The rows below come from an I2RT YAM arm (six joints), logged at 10 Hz.
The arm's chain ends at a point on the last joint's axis. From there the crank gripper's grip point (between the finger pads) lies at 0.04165 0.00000 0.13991 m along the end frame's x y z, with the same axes.
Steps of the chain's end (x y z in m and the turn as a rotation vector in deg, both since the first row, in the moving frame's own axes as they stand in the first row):
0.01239 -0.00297 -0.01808 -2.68 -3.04 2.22
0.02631 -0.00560 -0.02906 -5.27 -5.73 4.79
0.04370 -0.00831 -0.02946 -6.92 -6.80 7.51
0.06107 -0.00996 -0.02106 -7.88 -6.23 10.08
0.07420 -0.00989 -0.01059 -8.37 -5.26 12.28
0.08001 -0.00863 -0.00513 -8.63 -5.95 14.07
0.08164 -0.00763 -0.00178 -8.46 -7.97 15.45
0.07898 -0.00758 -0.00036 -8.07 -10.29 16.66
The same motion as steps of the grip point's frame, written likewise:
0.00476 0.00509 -0.01626 -2.68 -3.04 2.22
0.01149 0.01029 -0.02636 -5.27 -5.73 4.79
0.02547 0.01309 -0.02688 -6.92 -6.80 7.51
0.04344 0.01532 -0.01922 -7.88 -6.23 10.08
0.05822 0.01802 -0.00953 -8.37 -5.26 12.28
0.06167 0.02074 -0.00396 -8.63 -5.95 14.07
0.05789 0.02148 0.00023 -8.46 -7.97 15.45
0.04918 0.02043 0.00250 -8.07 -10.29 16.66

